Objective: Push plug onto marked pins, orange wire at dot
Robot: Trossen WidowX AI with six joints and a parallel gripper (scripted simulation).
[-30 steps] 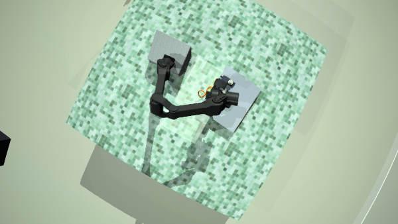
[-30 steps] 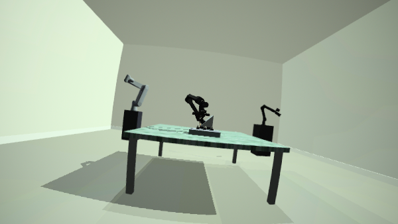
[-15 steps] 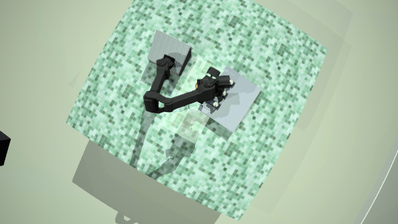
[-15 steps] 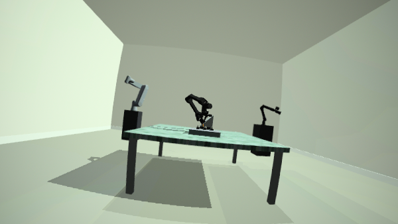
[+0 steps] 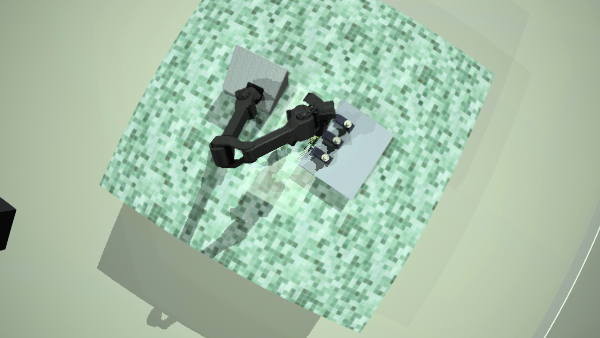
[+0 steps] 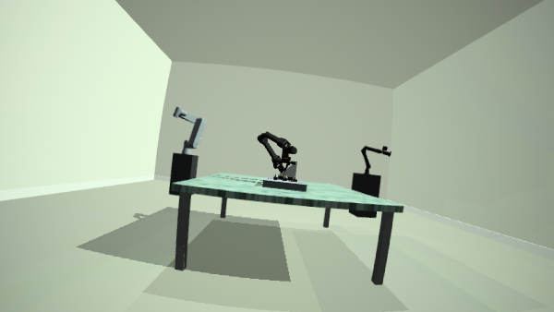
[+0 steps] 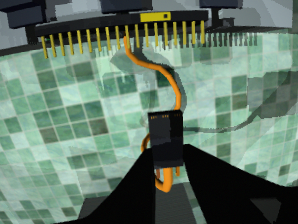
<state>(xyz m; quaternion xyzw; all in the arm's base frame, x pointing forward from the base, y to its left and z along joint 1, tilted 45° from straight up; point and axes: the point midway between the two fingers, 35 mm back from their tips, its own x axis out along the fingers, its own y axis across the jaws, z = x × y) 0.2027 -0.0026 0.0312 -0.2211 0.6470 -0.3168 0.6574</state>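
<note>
The yellow band lies 80 mm ahead of my gripper tip, 30 mm below it and 10 mm to the right of it. From my gripper tip the other things lie so: grey printed holder: 240 mm ahead, 80 mm below, 10 mm to the right.
</note>
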